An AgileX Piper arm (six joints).
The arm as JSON. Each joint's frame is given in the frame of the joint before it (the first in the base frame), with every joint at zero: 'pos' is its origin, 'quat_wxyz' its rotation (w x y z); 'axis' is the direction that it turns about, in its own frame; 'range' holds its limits. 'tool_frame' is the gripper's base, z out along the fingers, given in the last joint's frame.
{
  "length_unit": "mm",
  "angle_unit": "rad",
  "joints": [
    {
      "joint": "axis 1",
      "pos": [
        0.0,
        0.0,
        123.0
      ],
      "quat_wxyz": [
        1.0,
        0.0,
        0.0,
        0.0
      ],
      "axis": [
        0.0,
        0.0,
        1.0
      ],
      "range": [
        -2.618,
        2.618
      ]
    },
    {
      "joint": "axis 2",
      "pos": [
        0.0,
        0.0,
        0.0
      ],
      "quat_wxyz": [
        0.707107,
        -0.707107,
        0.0,
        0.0
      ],
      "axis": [
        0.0,
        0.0,
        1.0
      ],
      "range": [
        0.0,
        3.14
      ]
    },
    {
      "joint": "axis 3",
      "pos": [
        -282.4,
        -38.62,
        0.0
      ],
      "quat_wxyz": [
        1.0,
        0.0,
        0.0,
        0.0
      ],
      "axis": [
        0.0,
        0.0,
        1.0
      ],
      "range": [
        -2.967,
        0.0
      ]
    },
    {
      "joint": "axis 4",
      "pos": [
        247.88,
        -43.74,
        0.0
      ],
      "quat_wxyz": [
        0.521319,
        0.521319,
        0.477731,
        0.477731
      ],
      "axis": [
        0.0,
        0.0,
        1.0
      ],
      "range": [
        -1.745,
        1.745
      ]
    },
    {
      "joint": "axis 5",
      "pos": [
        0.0,
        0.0,
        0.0
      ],
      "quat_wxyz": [
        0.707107,
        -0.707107,
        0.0,
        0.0
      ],
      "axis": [
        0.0,
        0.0,
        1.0
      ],
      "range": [
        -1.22,
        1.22
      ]
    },
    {
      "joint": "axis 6",
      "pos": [
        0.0,
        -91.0,
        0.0
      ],
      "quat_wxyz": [
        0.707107,
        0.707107,
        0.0,
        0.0
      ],
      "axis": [
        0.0,
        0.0,
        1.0
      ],
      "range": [
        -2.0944,
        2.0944
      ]
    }
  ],
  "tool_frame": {
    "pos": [
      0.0,
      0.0,
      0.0
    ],
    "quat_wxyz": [
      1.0,
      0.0,
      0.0,
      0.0
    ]
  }
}
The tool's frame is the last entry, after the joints.
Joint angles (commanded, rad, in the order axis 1, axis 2, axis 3, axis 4, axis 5, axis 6), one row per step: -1.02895 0.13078 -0.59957 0.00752 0.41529 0.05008; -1.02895 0.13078 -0.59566 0.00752 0.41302 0.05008; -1.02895 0.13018 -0.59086 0.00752 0.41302 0.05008; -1.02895 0.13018 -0.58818 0.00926 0.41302 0.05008; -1.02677 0.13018 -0.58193 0.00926 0.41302 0.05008; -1.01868 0.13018 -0.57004 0.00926 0.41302 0.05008; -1.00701 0.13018 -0.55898 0.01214 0.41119 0.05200; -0.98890 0.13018 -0.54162 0.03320 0.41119 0.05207; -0.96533 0.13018 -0.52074 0.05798 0.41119 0.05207; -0.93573 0.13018 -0.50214 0.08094 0.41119 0.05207; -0.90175 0.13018 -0.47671 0.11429 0.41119 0.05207; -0.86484 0.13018 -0.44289 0.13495 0.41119 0.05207; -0.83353 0.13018 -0.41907 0.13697 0.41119 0.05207; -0.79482 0.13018 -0.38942 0.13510 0.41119 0.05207; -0.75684 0.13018 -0.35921 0.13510 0.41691 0.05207; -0.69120 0.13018 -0.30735 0.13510 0.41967 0.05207; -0.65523 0.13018 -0.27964 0.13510 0.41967 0.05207
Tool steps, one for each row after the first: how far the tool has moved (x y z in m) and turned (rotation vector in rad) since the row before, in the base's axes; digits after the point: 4 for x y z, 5 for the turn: 0.0003 -0.0005 -0.0009 0.00141 0.00084 -0.00001; 0.0003 -0.0005 -0.0014 0.00360 0.00217 0.00000; 0.0003 -0.0003 -0.0008 0.00306 0.00011 0.00090; 0.0006 -0.0008 -0.0018 0.00535 0.00323 0.00218; 0.0011 -0.0015 -0.0035 0.01015 0.00620 0.00809; 0.0012 -0.0012 -0.0031 0.01018 0.00115 0.01330; 0.0024 -0.0015 -0.0052 0.02460 -0.00612 0.02835; 0.0029 -0.0016 -0.0063 0.02955 -0.00646 0.03519; 0.0028 -0.0010 -0.0056 0.02704 -0.00586 0.03997; 0.0038 -0.0011 -0.0077 0.03847 -0.00848 0.04838; 0.0041 -0.0017 -0.0104 0.03813 0.00686 0.04527; 0.0027 -0.0010 -0.0075 0.01912 0.01433 0.03207; 0.0032 -0.0010 -0.0094 0.02036 0.02163 0.03805; 0.0031 -0.0006 -0.0102 0.02495 0.02579 0.03870; 0.0050 -0.0001 -0.0171 0.03609 0.04098 0.06598; 0.0025 0.0004 -0.0091 0.01728 0.02167 0.03597
